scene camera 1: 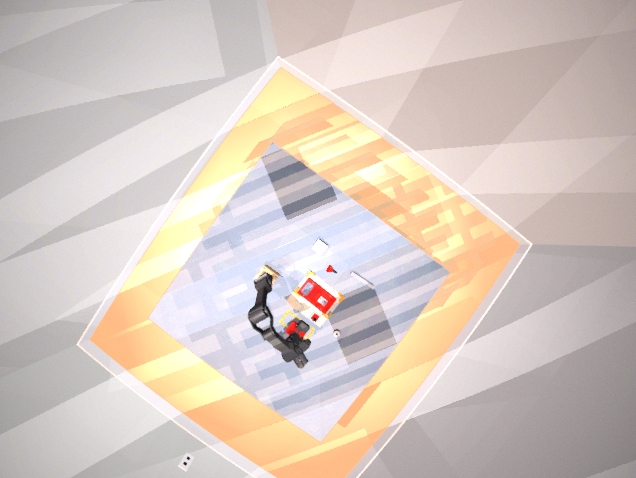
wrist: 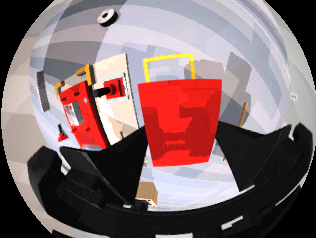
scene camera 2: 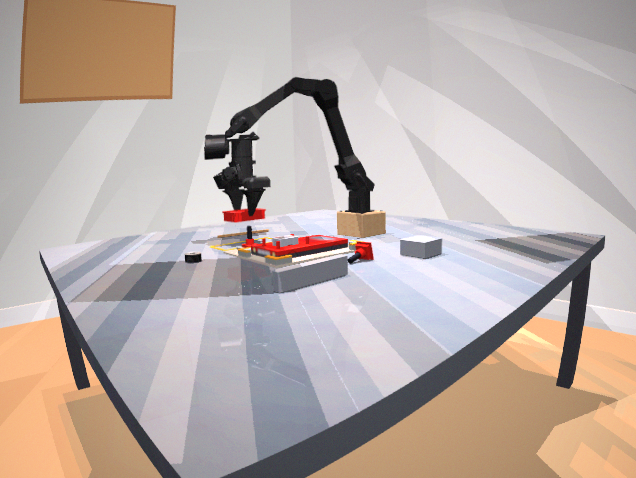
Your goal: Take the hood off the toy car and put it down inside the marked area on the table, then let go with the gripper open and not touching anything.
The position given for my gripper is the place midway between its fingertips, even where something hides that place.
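There's a toy car [scene camera 2: 308, 245], and I can see the car [wrist: 91, 135] here as well. As for a hood [wrist: 181, 117], my gripper [scene camera 2: 244, 215] carries the hood, and I also see my gripper [wrist: 180, 126] from the wrist.
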